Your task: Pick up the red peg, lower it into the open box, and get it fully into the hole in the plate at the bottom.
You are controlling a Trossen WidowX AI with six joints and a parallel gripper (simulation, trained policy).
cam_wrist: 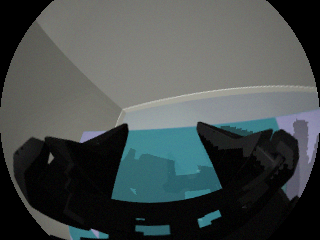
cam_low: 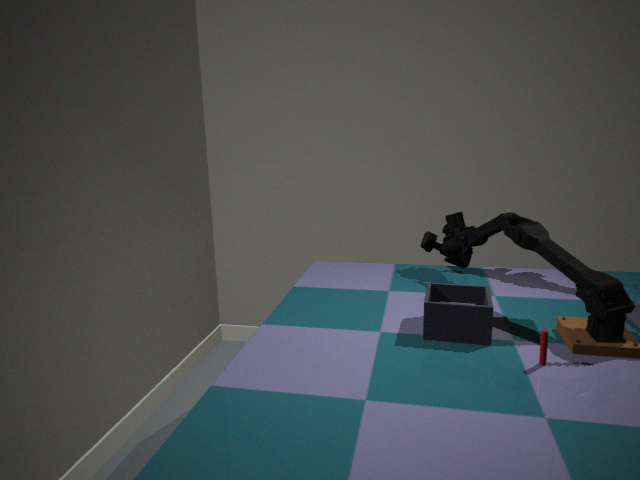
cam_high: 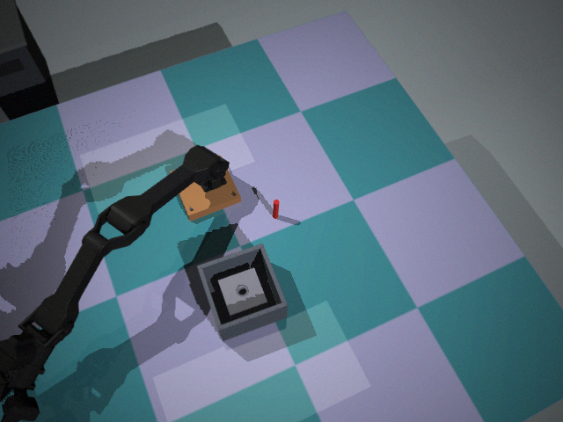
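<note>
Now: gripper tip 150 mm past the red peg, 760 mm to the right of it and 10 mm above it. Round my gripper tip: plate: 10 mm ahead, 590 mm to the left; dark grey box: 10 mm ahead, 590 mm to the left, 20 mm below.
</note>
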